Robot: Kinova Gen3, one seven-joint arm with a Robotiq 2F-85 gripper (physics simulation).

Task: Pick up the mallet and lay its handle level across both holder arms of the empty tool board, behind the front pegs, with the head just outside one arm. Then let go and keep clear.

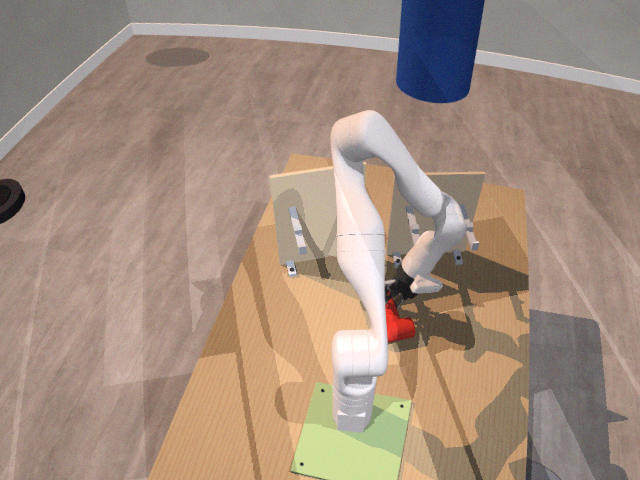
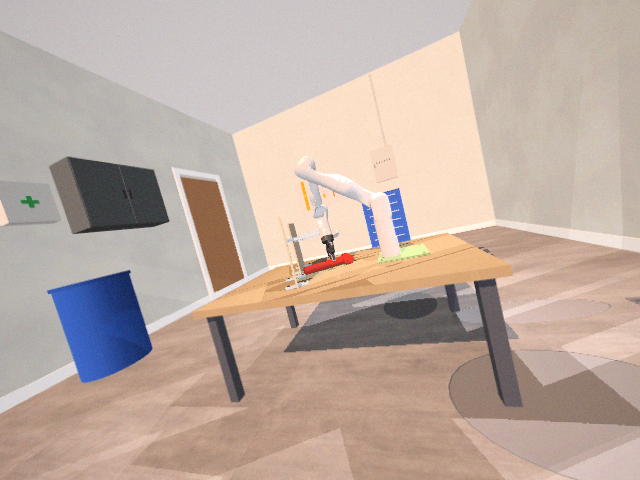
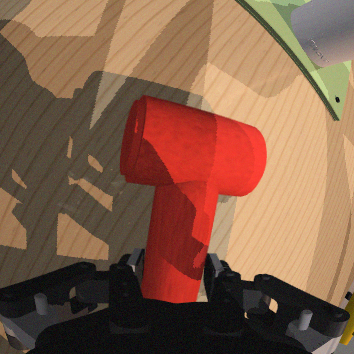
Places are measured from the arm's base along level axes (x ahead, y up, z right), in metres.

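Pixels of known places: gripper, between the fingertips: [image 1: 387, 305] [image 2: 333, 261] [image 3: 173, 263]; arm's base, origin of its link: [image 1: 352, 414] [image 2: 391, 254] [image 3: 311, 36].
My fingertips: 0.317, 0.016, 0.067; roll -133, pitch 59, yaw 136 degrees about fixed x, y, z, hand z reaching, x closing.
Observation:
For each thing: its top centre in the pictures, then the offset to it from my fingertips, as dx, dy, dz. "*": a spot on its surface instead. Level surfaces: height alone.
- red mallet, centre of its top: [image 3: 180, 327] [image 1: 384, 288] [image 2: 326, 258] +0.036, +0.028, -0.013
- right tool board, a spot on its surface: [image 1: 467, 186] * +0.239, +0.237, +0.190
- wooden table, height of its surface: dy -0.027
The red mallet [image 1: 400, 329] [image 2: 319, 267] [image 3: 192, 147] lies on the table, its head toward the robot base and its handle toward the boards. My gripper [image 1: 393, 299] [image 2: 331, 258] [image 3: 173, 263] is shut on the handle a little behind the head, one finger on each side. The left tool board [image 1: 319, 196] shows one holder arm [image 1: 297, 229]; my arm hides its other side. The right tool board [image 1: 467, 186] shows a left holder arm [image 1: 412, 224] and a right holder arm [image 1: 469, 231], with no tool seen across them.
Small metal blocks [image 1: 292, 269] [image 1: 397, 259] [image 1: 458, 256] sit at the feet of the boards. The green base plate [image 1: 330, 454] [image 2: 418, 251] [image 3: 336, 90] lies under the robot base on the wooden table [image 1: 232, 413] [image 2: 439, 268]. A blue barrel [image 1: 439, 51] [image 2: 103, 325] stands on the floor.

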